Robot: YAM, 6 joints.
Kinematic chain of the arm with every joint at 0, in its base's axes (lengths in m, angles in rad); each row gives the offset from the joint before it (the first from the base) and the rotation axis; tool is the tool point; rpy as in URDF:
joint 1: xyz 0 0 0.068 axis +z
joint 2: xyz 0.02 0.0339 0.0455 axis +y
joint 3: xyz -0.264 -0.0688 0 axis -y
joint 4: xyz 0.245 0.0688 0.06 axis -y
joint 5: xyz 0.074 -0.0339 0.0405 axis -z
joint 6: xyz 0.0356 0 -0.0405 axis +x
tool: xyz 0 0 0 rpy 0 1.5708 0
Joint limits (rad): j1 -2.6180..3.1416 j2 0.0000..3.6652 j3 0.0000..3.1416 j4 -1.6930..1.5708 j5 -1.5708..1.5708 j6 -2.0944..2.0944
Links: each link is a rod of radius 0.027 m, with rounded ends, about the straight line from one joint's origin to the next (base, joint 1, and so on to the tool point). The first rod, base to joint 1, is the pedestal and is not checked.
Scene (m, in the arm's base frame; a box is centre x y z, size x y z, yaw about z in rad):
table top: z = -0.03
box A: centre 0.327 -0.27 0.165 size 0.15 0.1 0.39 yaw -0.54
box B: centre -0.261 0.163 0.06 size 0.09 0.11 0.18 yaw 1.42
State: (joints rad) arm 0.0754 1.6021 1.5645 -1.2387 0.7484 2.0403
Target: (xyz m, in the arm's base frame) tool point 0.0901 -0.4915 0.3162
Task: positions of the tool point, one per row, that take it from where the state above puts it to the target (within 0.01 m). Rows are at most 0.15 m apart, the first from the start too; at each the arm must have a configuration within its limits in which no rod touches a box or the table.
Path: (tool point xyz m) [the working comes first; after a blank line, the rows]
Joints at the target: -1.3419 2.2004 2.1745 -0.6688 0.7319 2.0403
Straight joint move there: touches box A.

1: 0.3496 -0.0811 0.3802
2: 0.3584 -0.1765 0.4327
3: 0.3270 -0.2700 0.4861
4: 0.2760 -0.3641 0.4318
5: 0.1945 -0.4412 0.3749
6: 0.0901 -0.4915 0.3162

